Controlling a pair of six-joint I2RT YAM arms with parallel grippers.
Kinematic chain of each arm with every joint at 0, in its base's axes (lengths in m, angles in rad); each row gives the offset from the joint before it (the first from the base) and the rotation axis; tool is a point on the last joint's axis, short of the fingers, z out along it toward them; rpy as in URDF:
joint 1: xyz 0 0 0.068 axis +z
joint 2: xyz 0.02 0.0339 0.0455 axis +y
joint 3: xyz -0.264 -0.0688 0 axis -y
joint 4: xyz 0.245 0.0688 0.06 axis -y
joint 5: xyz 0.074 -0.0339 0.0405 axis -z
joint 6: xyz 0.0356 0 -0.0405 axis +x
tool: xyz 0 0 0 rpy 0 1.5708 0
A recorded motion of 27 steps. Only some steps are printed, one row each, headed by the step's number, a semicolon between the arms.
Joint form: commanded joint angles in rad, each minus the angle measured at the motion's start. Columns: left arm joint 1, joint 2, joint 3, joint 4, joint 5, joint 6; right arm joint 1, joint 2, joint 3, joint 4, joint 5, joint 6.
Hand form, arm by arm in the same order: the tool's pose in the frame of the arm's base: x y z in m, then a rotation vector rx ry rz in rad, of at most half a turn. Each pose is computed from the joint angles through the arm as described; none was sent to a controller.
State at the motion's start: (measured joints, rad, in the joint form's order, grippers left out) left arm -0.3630 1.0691 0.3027 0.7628 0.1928 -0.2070; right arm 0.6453 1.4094 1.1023 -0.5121 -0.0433 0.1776
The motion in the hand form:
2: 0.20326 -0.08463 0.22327 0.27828 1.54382 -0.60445; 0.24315 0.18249 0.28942 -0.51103 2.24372 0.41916
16: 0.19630 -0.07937 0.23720 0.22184 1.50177 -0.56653; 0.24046 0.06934 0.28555 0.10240 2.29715 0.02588
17: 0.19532 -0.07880 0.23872 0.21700 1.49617 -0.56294; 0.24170 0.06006 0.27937 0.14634 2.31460 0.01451
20: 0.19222 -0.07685 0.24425 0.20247 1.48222 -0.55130; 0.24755 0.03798 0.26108 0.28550 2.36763 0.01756
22: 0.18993 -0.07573 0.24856 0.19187 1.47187 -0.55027; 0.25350 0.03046 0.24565 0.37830 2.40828 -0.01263
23: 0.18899 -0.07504 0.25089 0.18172 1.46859 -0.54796; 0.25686 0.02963 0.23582 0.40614 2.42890 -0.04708
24: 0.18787 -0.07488 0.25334 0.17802 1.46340 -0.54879; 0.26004 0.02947 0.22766 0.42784 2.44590 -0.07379
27: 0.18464 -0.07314 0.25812 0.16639 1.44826 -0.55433; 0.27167 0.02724 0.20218 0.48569 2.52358 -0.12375
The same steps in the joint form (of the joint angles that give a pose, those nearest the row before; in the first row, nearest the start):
2: 0.0002 -0.0043 0.0041 0.0293 0.0045 -0.0032; 0.0005 -0.0371 -0.0206 0.1074 0.0604 0.0124
16: 0.0017 -0.0883 0.0114 -0.0165 -0.0557 -0.0093; -0.3296 -0.2312 -0.1537 -0.0152 0.2912 0.1199
17: 0.0017 -0.0981 0.0118 -0.0209 -0.0614 -0.0093; -0.3682 -0.2307 -0.1720 -0.0149 0.2801 0.1259
20: 0.0024 -0.1323 0.0170 -0.0461 -0.0780 -0.0090; -0.4660 -0.2044 -0.2100 -0.0091 0.2347 0.1676
22: 0.0021 -0.1563 0.0223 -0.0641 -0.0864 -0.0136; -0.4975 -0.1588 -0.2258 -0.0060 0.2469 0.2097
23: 0.0022 -0.1680 0.0265 -0.0758 -0.0947 -0.0177; -0.4995 -0.1283 -0.2364 0.0029 0.2699 0.2234
24: 0.0002 -0.1790 0.0308 -0.0857 -0.0988 -0.0197; -0.4995 -0.0998 -0.2426 0.0107 0.2878 0.2359
27: 0.0021 -0.2079 0.0346 -0.1018 -0.1022 -0.0291; -0.5121 0.0055 -0.2425 0.0181 0.3010 0.2667

